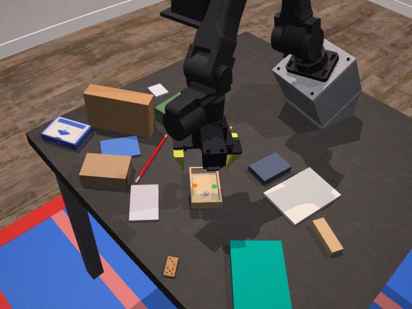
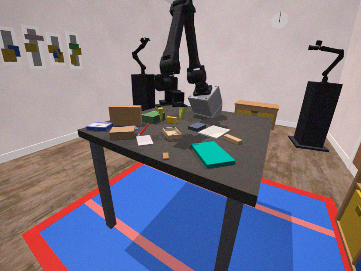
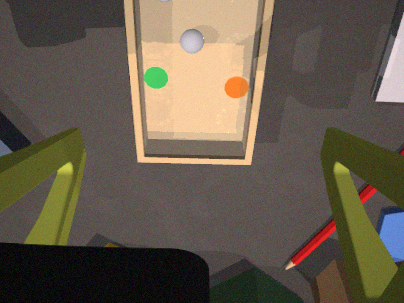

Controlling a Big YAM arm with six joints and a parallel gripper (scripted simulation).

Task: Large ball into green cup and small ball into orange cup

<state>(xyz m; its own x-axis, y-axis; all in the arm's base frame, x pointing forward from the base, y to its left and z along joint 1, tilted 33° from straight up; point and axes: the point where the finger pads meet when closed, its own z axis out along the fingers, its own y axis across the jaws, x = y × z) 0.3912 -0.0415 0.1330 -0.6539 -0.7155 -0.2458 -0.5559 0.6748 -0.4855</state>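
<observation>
Now: hand 80 mm above the wooden puzzle. Round my hand: white tile: 120 mm behind, 200 mm to the left, 80 mm below; yellow block: 180 mm behind, 70 mm to the right, 60 mm below; red pencil: 10 mm behind, 160 mm to the right, 80 mm below.
</observation>
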